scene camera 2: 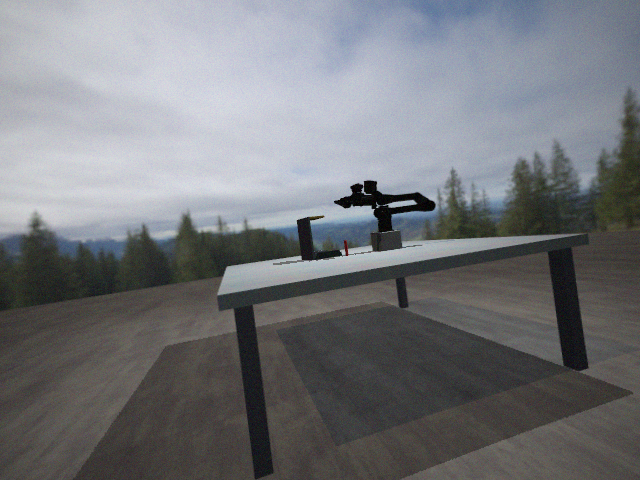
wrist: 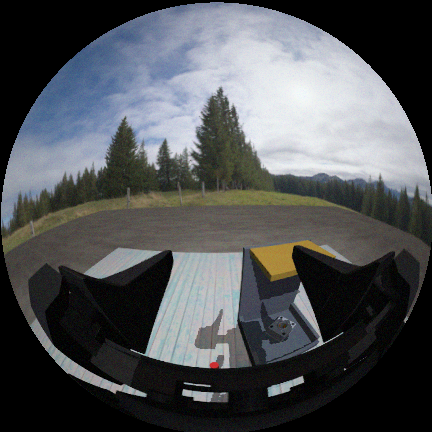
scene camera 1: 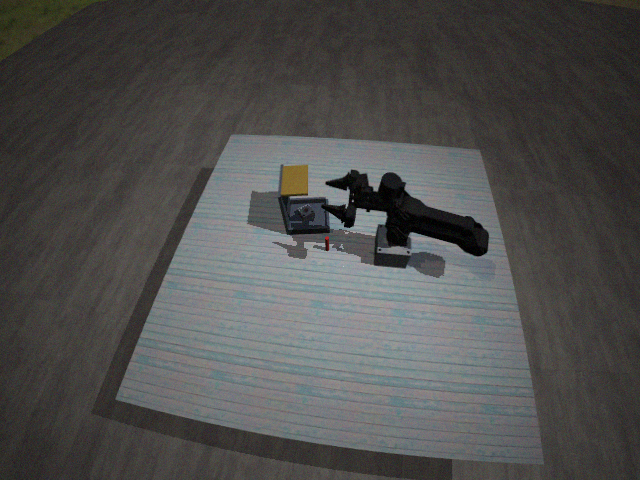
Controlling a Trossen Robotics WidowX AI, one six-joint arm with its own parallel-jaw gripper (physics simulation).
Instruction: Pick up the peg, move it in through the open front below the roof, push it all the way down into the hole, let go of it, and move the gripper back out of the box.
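Where they show: gripper, fingertip midpoint: [scene camera 2: 337,200] [wrist: 234,255] [scene camera 1: 323,194]; arm's base, link origin: [scene camera 2: 386,231] [scene camera 1: 396,238].
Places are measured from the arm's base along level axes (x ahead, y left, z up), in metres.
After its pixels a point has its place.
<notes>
The red peg [scene camera 1: 327,243] @(x 0.243, y -0.008, z -0.045 m) [scene camera 2: 346,248] @(x 0.246, y -0.009, z -0.060 m) [wrist: 214,365] @(x 0.242, y -0.015, z -0.019 m) stands upright on the table, beside the box and apart from it. The box has a dark floor tray, a dark wall [scene camera 2: 305,239] @(x 0.408, y -0.151, z 0.012 m) and a yellow roof [scene camera 1: 294,180] @(x 0.355, y -0.159, z 0.125 m) [wrist: 278,260] @(x 0.339, y -0.125, z 0.126 m). A square block with the hole [scene camera 1: 305,210] @(x 0.334, y -0.185, z -0.073 m) [wrist: 282,325] @(x 0.337, y -0.183, z -0.073 m) sits on the box floor; the hole looks empty in the wrist view. My gripper [scene camera 1: 330,195] @(x 0.250, y -0.036, z 0.190 m) [scene camera 2: 337,202] @(x 0.250, y -0.036, z 0.190 m) [wrist: 234,255] @(x 0.250, y -0.036, z 0.190 m) is open and empty. It points level, high above the table, in front of the box. In the wrist view its right finger covers part of the roof.
The arm's grey base block [scene camera 1: 392,249] @(x 0.020, y 0.045, z -0.002 m) [scene camera 2: 386,240] @(x 0.045, y 0.058, z -0.047 m) stands on the table [scene camera 1: 330,351] @(x 0.231, y 0.363, z -0.099 m) [scene camera 2: 413,261] @(x 0.338, y 0.601, z -0.099 m) to the right of the peg. The box tray has a low raised rim. Shadows of the arm fall around the peg and over the box floor.
</notes>
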